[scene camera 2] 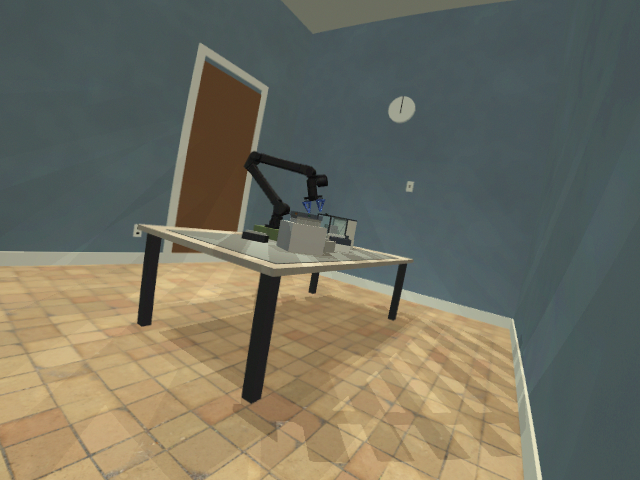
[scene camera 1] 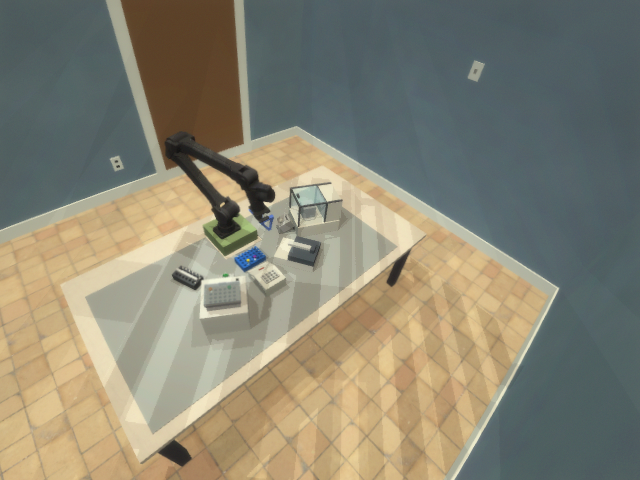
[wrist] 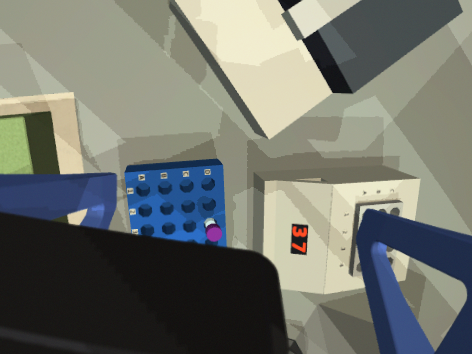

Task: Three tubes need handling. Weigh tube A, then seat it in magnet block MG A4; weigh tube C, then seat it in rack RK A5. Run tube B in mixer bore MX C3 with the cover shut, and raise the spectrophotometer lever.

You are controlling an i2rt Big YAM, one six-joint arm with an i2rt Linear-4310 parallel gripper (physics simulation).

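Where they show: gripper, between the fingertips: (scene camera 2: 314, 212) (scene camera 1: 265, 225) (wrist: 241, 207); arm's base, origin of its link: (scene camera 2: 275, 228) (scene camera 1: 227, 229).
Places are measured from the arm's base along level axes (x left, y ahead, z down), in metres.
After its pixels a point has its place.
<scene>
My gripper (scene camera 1: 260, 219) {z -0.143, x 0.081, y 0.219 m} (scene camera 2: 314, 210) {z -0.143, x 0.081, y 0.219 m} (wrist: 241, 207) {z -0.143, x 0.081, y 0.219 m} is open and empty, fingers pointing down, above the table. In the wrist view the blue rack (scene camera 1: 242, 264) {z 0.036, x -0.061, y 0.213 m} (wrist: 175, 198) {z 0.036, x 0.032, y 0.198 m} lies between the fingers. A purple-capped tube (scene camera 1: 254, 256) {z 0.012, x 0.001, y 0.227 m} (wrist: 214, 233) {z 0.012, x 0.004, y 0.226 m} stands in its column D, row 3. A yellow-capped tube (scene camera 1: 248, 260) {z 0.013, x -0.035, y 0.227 m} stands in the rack too, hidden in the wrist view. No tube letters are legible. The glass-walled balance (scene camera 1: 313, 223) {z -0.012, x 0.369, y 0.261 m} stands at the far right. A black block (scene camera 1: 187, 279) {z 0.030, x -0.302, y 0.127 m} (scene camera 2: 255, 236) {z 0.042, x -0.317, y 0.129 m} lies on the left. A dark instrument with a pale bar (scene camera 1: 305, 251) {z -0.024, x 0.201, y 0.380 m} (wrist: 400, 45) {z -0.014, x 0.149, y 0.388 m} stands right of the rack.
A cream block (scene camera 1: 268, 279) {z -0.004, x -0.043, y 0.388 m} (wrist: 305, 200) {z 0.015, x 0.020, y 0.311 m} showing 37 stands beside the rack. A tall white box (scene camera 1: 223, 317) {z -0.055, x -0.310, y 0.445 m} (scene camera 2: 301, 238) {z -0.003, x -0.336, y 0.428 m} carries a grey sloped panel (scene camera 1: 222, 292) {z -0.124, x -0.268, y 0.392 m}. A small grey device (scene camera 1: 284, 223) {z 0.000, x 0.258, y 0.153 m} sits near the balance. The arm stands on a green base (scene camera 1: 230, 245) {z 0.013, x -0.043, y 0.091 m} (wrist: 12, 145) {z 0.000, x 0.100, y 0.085 m}.
</scene>
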